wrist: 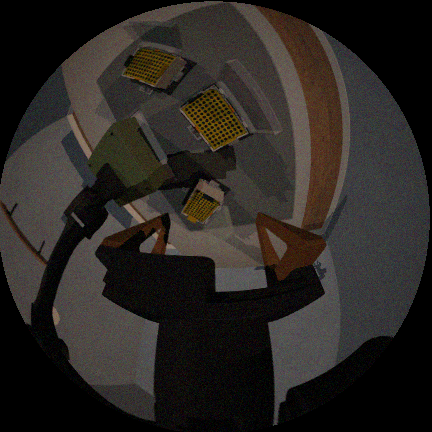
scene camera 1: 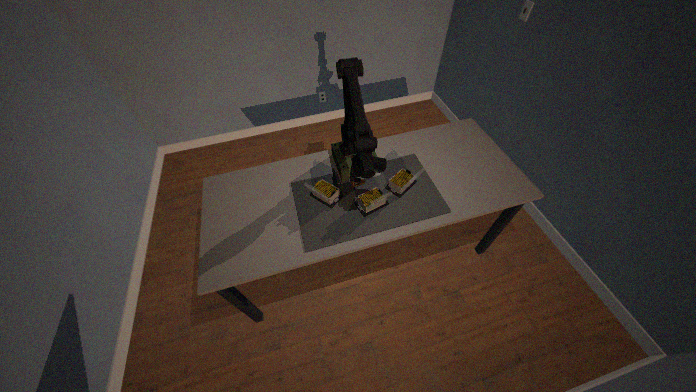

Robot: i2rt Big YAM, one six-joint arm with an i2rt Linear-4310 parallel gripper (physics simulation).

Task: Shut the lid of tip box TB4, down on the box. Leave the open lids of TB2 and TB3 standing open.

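Frame: origin at the arm's base, x ahead, y left, z up, level; millimetres.
Where they show: gripper, fingertip midpoint: [wrist: 212, 216] [scene camera 1: 355, 177]; arm's base, origin of the base link: [wrist: 111, 180] [scene camera 1: 351, 149].
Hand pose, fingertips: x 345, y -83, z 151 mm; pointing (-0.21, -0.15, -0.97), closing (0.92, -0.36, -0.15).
Observation:
Each offset is from my fingertips to the top centre of the thing. "spot": to the spot under its first point. Level surfaces: height alone.
Three tip boxes with yellow racks stand on the mat. The right-hand box @(64 mm back, 288 mm left, 163 mm down) [scene camera 1: 401, 181] [wrist: 152, 67], TB3, is at the top of the wrist view. The middle box @(7 mm ahead, 86 mm left, 163 mm down) [scene camera 1: 372, 200] [wrist: 214, 118] has its clear lid @(spot: 81 mm ahead, 95 mm left, 91 mm down) [wrist: 256, 100] standing open on the side away from the base. The left-hand box @(123 mm back, 130 mm right, 163 mm down) [scene camera 1: 325, 192] [wrist: 203, 201] is low in the wrist view, with a faint clear lid @(spot: 48 mm back, 165 mm right, 139 mm down) [wrist: 225, 221] open beside it. Labels are unreadable, so I cannot tell which of the latter two is TB4. My gripper [scene camera 1: 359, 183] [wrist: 212, 216] is open and empty, above and behind the boxes, touching none.
The grey mat @(237 mm down) [scene camera 1: 330, 235] [wrist: 272, 165] lies on the pale table @(241 mm down) [scene camera 1: 240, 200]. The green base [scene camera 1: 340, 162] [wrist: 122, 155] stands at the mat's back edge. Arm shadows fall across the mat between the middle and left-hand boxes. The table's front edge lies beyond the boxes.

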